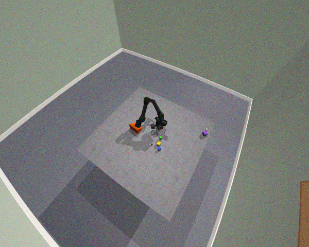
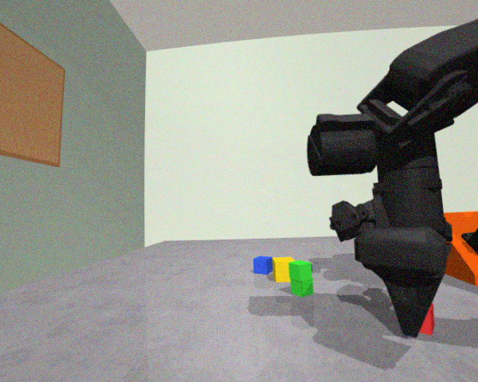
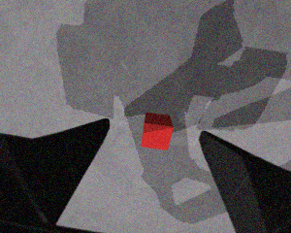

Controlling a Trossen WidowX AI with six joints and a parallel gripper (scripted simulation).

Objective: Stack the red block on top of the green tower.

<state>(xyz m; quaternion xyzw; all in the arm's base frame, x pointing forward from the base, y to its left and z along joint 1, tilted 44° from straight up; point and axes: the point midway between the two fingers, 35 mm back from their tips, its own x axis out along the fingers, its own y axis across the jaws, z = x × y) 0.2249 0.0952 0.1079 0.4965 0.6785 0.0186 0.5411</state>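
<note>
The yellow block is 180 mm to the right of my gripper tip, 120 mm ahead of it and 10 mm above it. Round my gripper tip: purple block: 550 mm ahead, 260 mm to the left, 10 mm above; then red block: right at my gripper tip; then blue block: 230 mm to the right, 160 mm ahead.
</note>
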